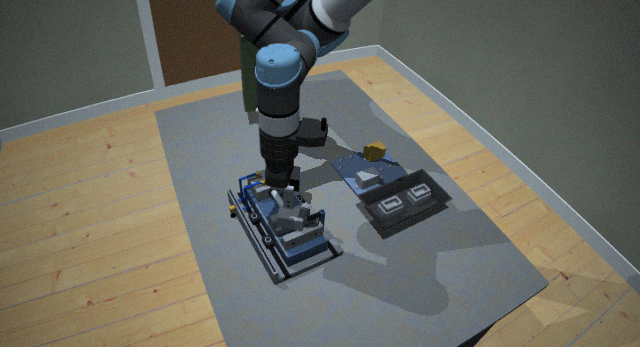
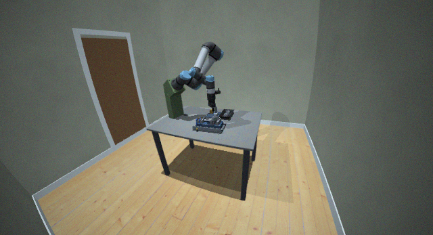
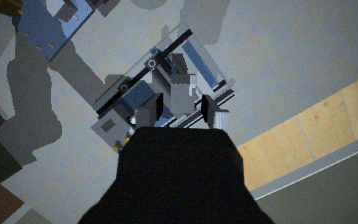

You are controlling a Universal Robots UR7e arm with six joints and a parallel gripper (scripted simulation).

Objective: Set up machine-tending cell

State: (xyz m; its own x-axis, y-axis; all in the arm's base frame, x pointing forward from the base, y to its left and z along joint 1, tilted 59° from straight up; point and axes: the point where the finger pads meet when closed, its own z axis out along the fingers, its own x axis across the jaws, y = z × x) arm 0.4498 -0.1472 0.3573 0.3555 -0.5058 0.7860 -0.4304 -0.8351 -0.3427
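The vise is 16 cm below my hand, 6 cm behind it and 2 cm to the left of it. Round my hand: brass blank: 41 cm to the left, 17 cm below, 11 cm behind.
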